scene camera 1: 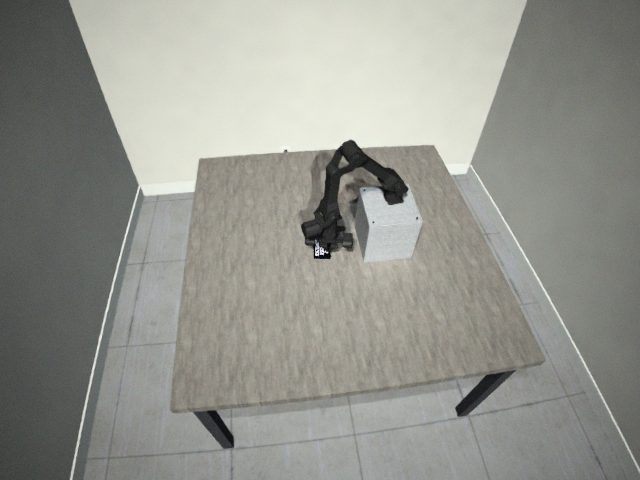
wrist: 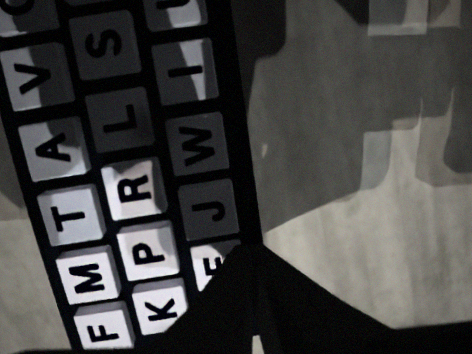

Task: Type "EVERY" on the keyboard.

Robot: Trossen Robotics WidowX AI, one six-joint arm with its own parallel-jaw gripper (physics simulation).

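Seen in the pictures: gripper, fingertip midpoint: [scene camera 1: 329, 251] [wrist: 248, 257]; arm's base, origin of the base link: [scene camera 1: 393, 198].
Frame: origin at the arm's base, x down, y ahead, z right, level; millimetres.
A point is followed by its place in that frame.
The black keyboard [scene camera 1: 321, 256] @(x 212, y 300, z -55 mm) [wrist: 241, 150] @(x 212, y 252, z -4 mm) lies on the table, partly under my gripper in the scene view. In the wrist view its pale keys stand in three columns. The E key [wrist: 200, 272] @(x 211, y 278, z -34 mm) is at the lower right, partly hidden behind the fingers. The R key [wrist: 125, 200] @(x 207, y 287, z -3 mm) is in the middle column, and the V key [wrist: 20, 80] @(x 207, y 299, z 37 mm) is at the upper left. The Y key does not show in the wrist view. My gripper [scene camera 1: 329, 249] @(x 212, y 262, z -36 mm) [wrist: 248, 257] @(x 212, y 262, z -36 mm) is shut and empty, its tips at the keyboard's edge beside the E key. I cannot tell whether they touch it.
A light grey box [scene camera 1: 390, 240] @(x 98, y 45, z -127 mm) stands on the table [scene camera 1: 320, 335] @(x 223, y 389, z -392 mm) to the right of the keyboard, with the arm's base on top. The arm [scene camera 1: 333, 180] @(x -204, y 276, z -78 mm) arches from it over to the keyboard. A pale wall [scene camera 1: 310, 77] stands behind the table.
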